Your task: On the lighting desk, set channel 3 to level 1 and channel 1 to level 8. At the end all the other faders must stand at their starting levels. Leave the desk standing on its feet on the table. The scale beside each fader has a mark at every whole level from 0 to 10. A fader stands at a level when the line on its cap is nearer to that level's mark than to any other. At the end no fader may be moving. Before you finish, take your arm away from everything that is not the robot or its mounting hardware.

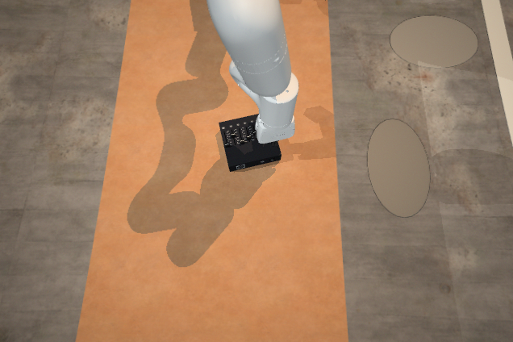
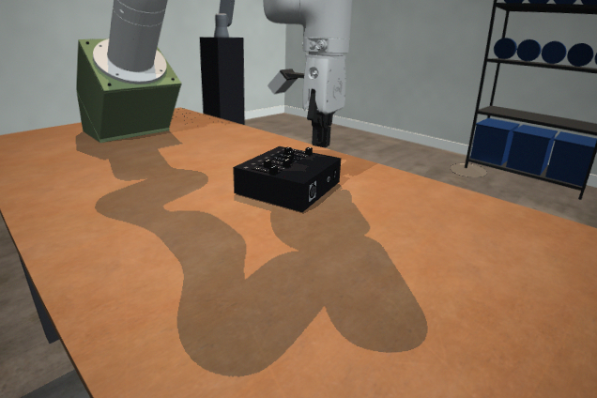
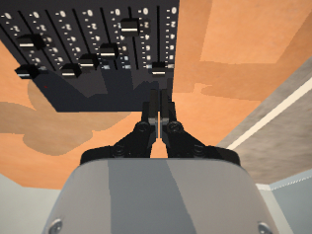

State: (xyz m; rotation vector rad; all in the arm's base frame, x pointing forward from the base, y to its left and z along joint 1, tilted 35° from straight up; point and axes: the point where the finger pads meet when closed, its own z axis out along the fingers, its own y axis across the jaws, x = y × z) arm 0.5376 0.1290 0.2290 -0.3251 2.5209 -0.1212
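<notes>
Now: hand 3 cm past the channel 1 cap, 1 cm to the left of it and 3 cm above it. Also, from my hand: channel 2 cap 5 cm behind, 4 cm to the right, 3 cm below; then channel 3 cap 3 cm behind, 5 cm to the right, 3 cm below.
</notes>
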